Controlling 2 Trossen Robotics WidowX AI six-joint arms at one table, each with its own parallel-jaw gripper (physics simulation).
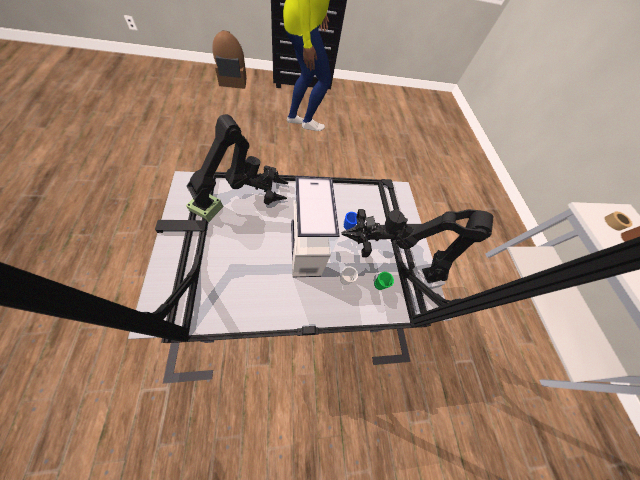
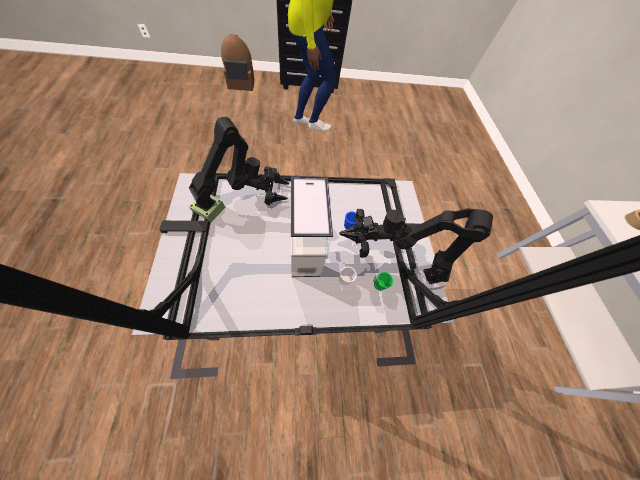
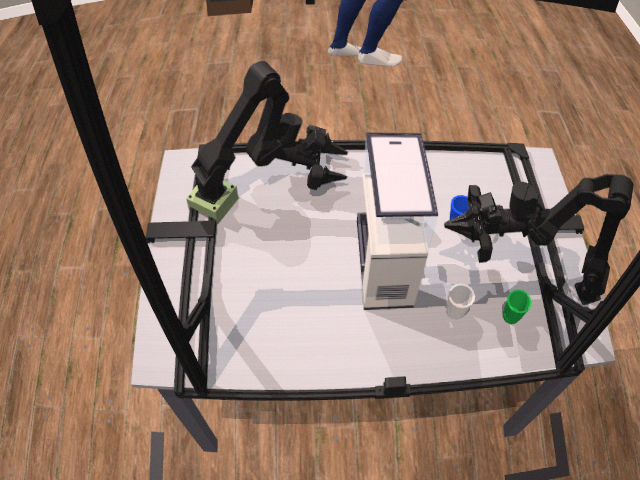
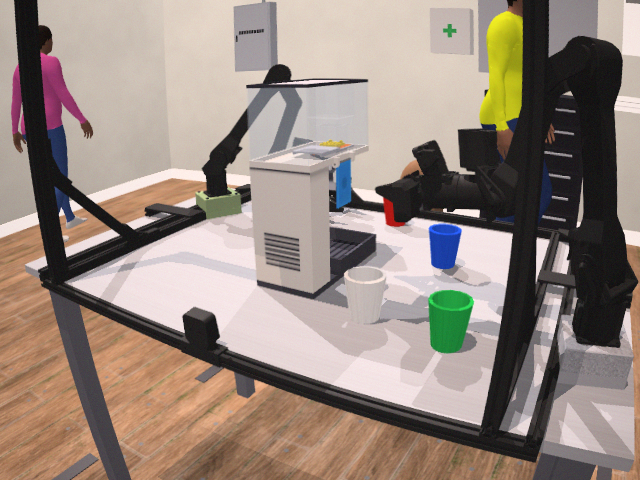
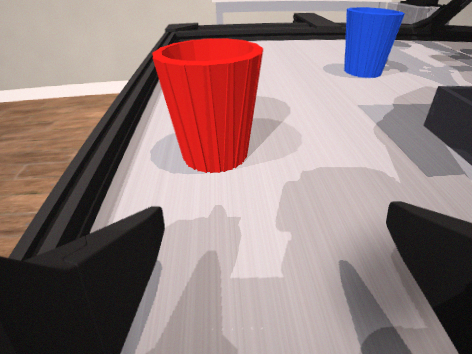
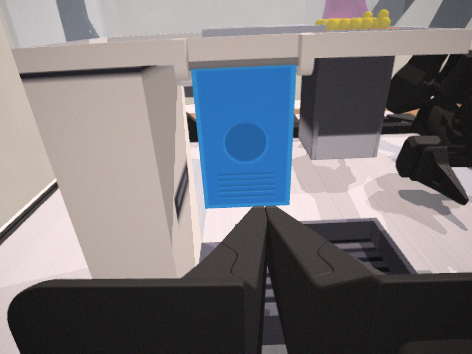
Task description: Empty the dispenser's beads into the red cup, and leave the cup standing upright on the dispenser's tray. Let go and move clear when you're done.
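Frame: origin at the left arm's base, x up, y left, z back, level; metres.
Seen in the pictures: left gripper, fingertip midpoint: (image 1: 287,190) (image 2: 288,191) (image 3: 347,165) (image 4: 353,206) (image 5: 275,215); right gripper, fingertip midpoint: (image 1: 341,233) (image 2: 339,233) (image 3: 444,225) (image 4: 375,189) (image 6: 264,217); left arm's base, origin of the base link: (image 1: 203,202) (image 2: 205,203) (image 3: 211,191) (image 4: 217,193); right arm's base, origin of the base link: (image 1: 431,274) (image 2: 432,275) (image 3: 587,292) (image 4: 596,334) (image 5: 420,4).
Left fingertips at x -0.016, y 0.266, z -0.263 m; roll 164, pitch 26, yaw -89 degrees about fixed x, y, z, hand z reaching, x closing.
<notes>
Pixels of each thing's top centre, then the offset from my left fingertips to it. "pt": a spot on its surface instead.
- red cup, middle of its top: (image 5: 207,48) (image 4: 396,194) dx +0.039, dy +0.074, dz -0.077 m
- dispenser, middle of its top: (image 4: 319,80) (image 3: 401,163) (image 1: 317,198) (image 2: 311,198) dx +0.326, dy -0.210, dz -0.219 m
- blue flap, surface spot: (image 6: 245,115) (image 4: 344,174) pt dx +0.159, dy -0.197, dz -0.280 m
- dark slotted tray, surface spot: (image 5: 452,115) pt dx -0.014, dy -0.084, dz -0.177 m
- blue cup, middle of its top: (image 5: 375,10) (image 4: 445,228) (image 3: 463,204) (image 2: 352,217) (image 1: 352,217) dx +0.039, dy +0.000, dz -0.337 m
- white cup, middle of its top: (image 4: 365,274) (image 3: 461,295) (image 2: 348,274) (image 1: 350,273) dx +0.039, dy -0.253, dz -0.432 m
- green cup, middle of its top: (image 4: 451,299) (image 3: 519,301) (image 2: 385,279) (image 1: 386,279) dx +0.039, dy -0.200, dz -0.572 m
The red cup (image 4: 393,211) (image 5: 212,110) stands upright on the table near its far edge. My left gripper (image 1: 285,189) (image 3: 345,164) (image 5: 275,215) is open and empty, low over the table, with the red cup beyond its fingers. The dispenser (image 1: 310,263) (image 3: 395,281) (image 4: 289,222) (image 6: 65,100) stands mid-table. Yellow beads (image 4: 333,143) (image 6: 355,23) lie in its upper part. A blue flap (image 4: 343,183) (image 6: 245,115) hangs below that, over the dark slotted tray (image 4: 361,254) (image 5: 452,115). My right gripper (image 1: 343,233) (image 3: 446,224) (image 6: 264,217) is shut and empty, facing the blue flap.
A blue cup (image 3: 458,206) (image 4: 444,245) (image 5: 372,42) stands near my right gripper. A white cup (image 3: 459,307) (image 4: 364,299) stands beside the dispenser's near corner, and a green cup (image 3: 514,310) (image 4: 448,325) is to its right. Black frame bars (image 3: 294,395) edge the table.
</notes>
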